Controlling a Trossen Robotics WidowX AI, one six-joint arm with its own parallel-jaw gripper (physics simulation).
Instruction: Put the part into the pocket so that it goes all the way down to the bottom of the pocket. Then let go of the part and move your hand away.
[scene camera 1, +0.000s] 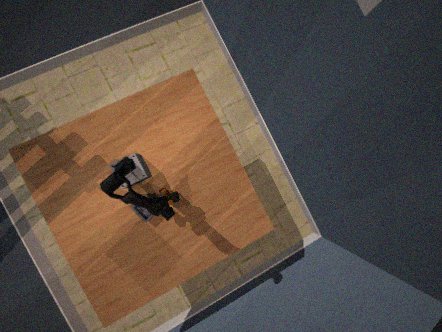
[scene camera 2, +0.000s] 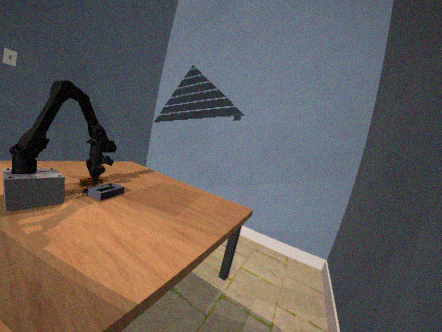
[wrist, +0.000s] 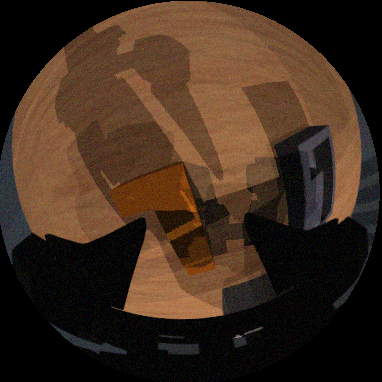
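Pixels of known places: gripper, between the fingertips: (scene camera 1: 166, 198) (scene camera 2: 93, 180) (wrist: 196, 220); arm's base, origin of its link: (scene camera 1: 129, 165) (scene camera 2: 23, 171) (wrist: 257, 330).
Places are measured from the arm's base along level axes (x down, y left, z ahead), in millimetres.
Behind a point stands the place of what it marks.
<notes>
The orange L-shaped part (scene camera 1: 164, 191) {x 75, y 104, z 235 mm} (scene camera 2: 85, 182) {x 88, y 86, z 239 mm} (wrist: 155, 187) {x 75, y 120, z 320 mm} lies on the table, outside the pocket. In the wrist view its long leg runs between the spread fingers. The dark grey-blue block with the pocket (scene camera 1: 143, 214) {x 99, y -88, z 316 mm} (scene camera 2: 103, 197) {x 93, y -125, z 253 mm} (wrist: 307, 192) {x 69, y -20, z 293 mm} sits to the right of the part in the wrist view, apart from it, and the arm partly covers it in scene camera 1. My gripper (scene camera 2: 96, 178) {x 85, y 96, z 283 mm} (wrist: 196, 220) {x 85, y 96, z 283 mm} is open, pointing down low over the part, with nothing gripped. Whether the fingertips touch the table is hidden.
The arm's grey base box (scene camera 1: 142, 171) {x 4, y 54, z 65 mm} (scene camera 2: 34, 194) {x 56, y -100, z 24 mm} (wrist: 247, 298) {x 66, y 28, z 109 mm} stands on the wooden table (scene camera 1: 200, 150) {x 105, y 436, z 79 mm} (scene camera 2: 165, 220) {x 105, y -412, z 379 mm} near the part and the block. Dark shadows of the arm cross the table around the part. The table's edge and corner show in scene camera 2.
</notes>
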